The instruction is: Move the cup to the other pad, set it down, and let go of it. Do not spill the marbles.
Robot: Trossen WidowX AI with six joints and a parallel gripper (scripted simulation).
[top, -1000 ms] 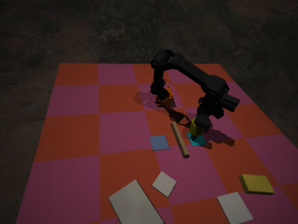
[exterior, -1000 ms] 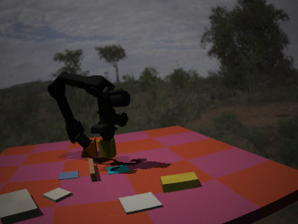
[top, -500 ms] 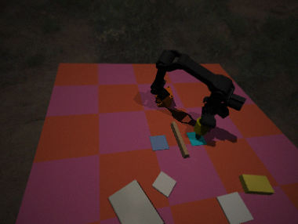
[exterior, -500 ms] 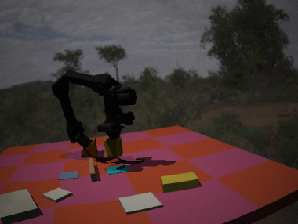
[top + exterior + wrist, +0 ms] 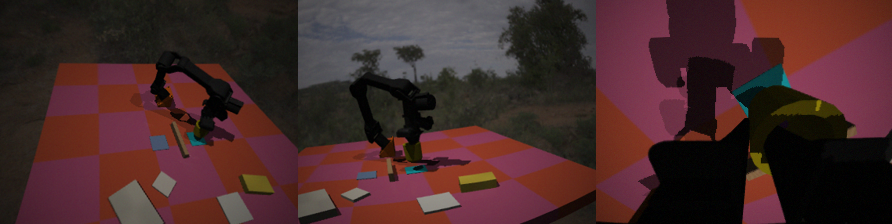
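Right now my gripper tip is 20 mm short of the cyan pad, 20 mm to the left of it and 90 mm above it. Also, from my gripper tip: purple marble (20 mm ahead, 40 mm to the right, 20 mm below); yellow cup (20 mm ahead, 20 mm to the right); wooden bar (10 mm ahead, 120 mm to the right, 70 mm below).
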